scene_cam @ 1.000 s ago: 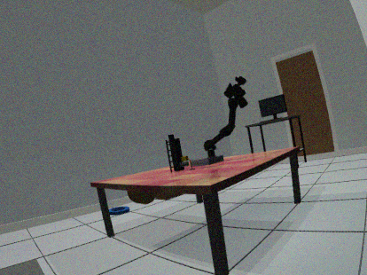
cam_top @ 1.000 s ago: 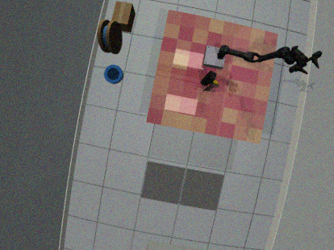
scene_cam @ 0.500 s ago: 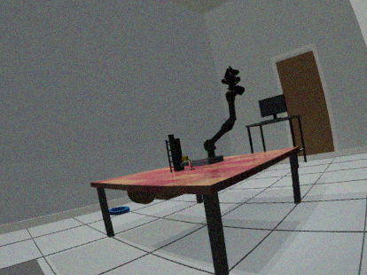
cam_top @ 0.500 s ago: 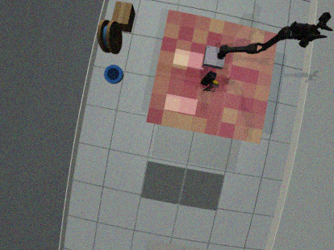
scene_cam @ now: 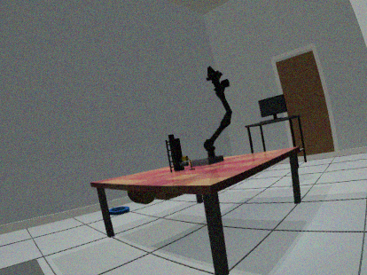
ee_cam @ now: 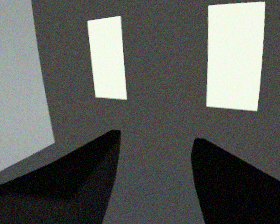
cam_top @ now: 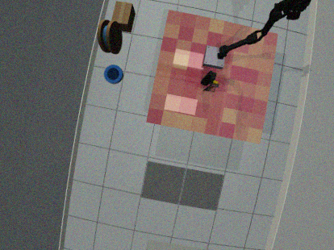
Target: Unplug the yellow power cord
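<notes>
My gripper tip is now 270 mm short of the yellow plug, 230 mm to the left of it and 710 mm above it.
</notes>
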